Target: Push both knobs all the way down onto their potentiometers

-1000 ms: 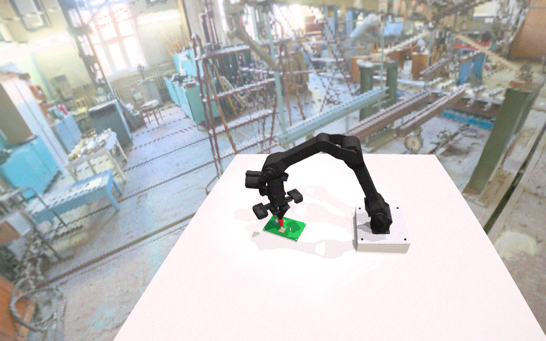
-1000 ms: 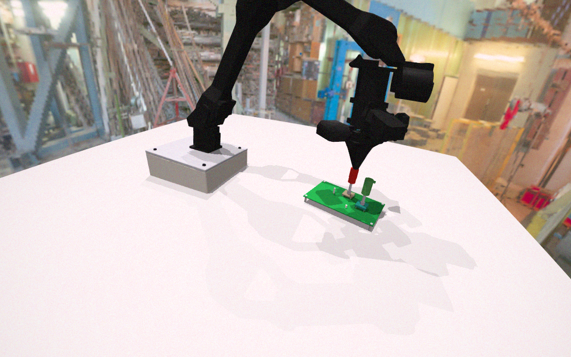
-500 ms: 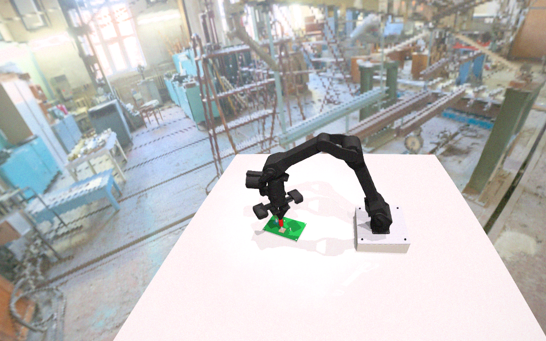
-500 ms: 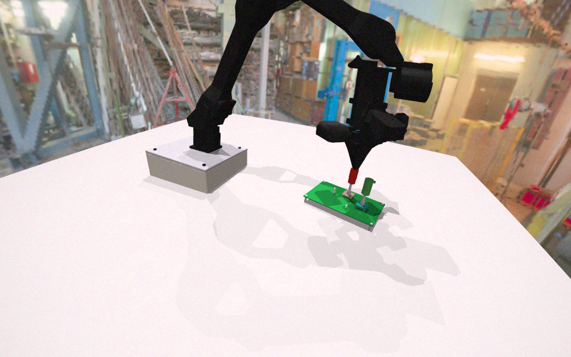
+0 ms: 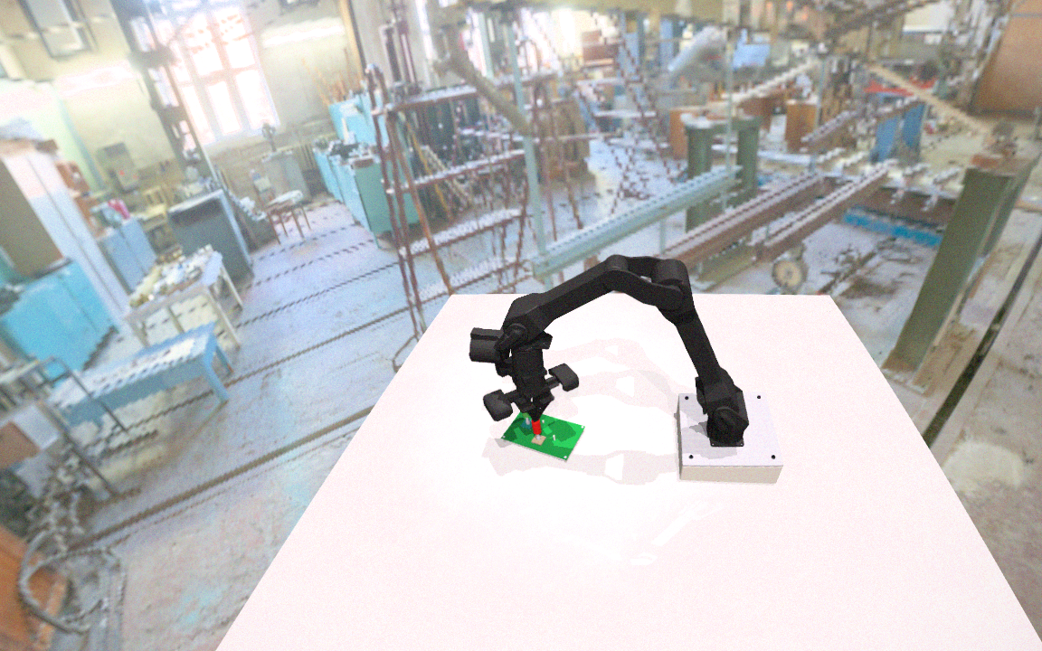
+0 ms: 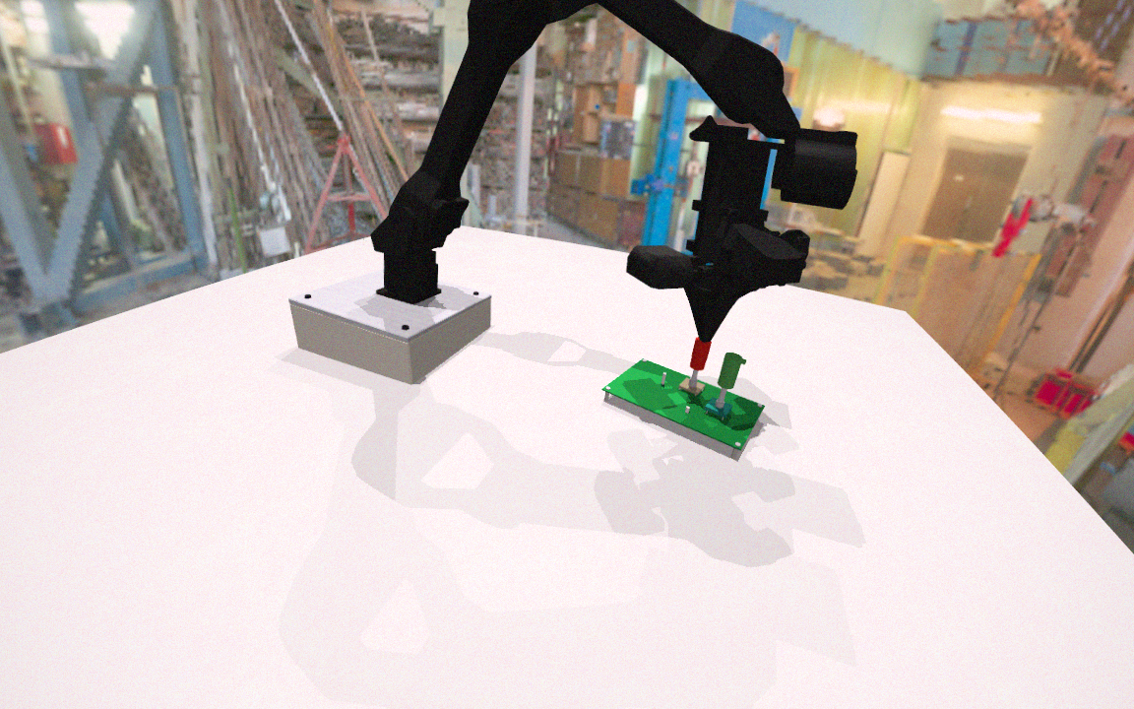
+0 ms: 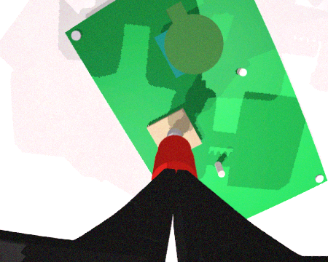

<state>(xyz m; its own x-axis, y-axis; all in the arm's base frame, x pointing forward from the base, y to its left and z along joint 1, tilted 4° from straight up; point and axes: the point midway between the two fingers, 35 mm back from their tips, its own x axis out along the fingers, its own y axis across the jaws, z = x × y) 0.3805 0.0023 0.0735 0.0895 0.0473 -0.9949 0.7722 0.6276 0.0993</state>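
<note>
Now: gripper tip 30 mm short of the green knob, 40 mm to the left of it and 10 mm above it. From my gripper tip the other things lie so: red knob 20 mm below.
</note>
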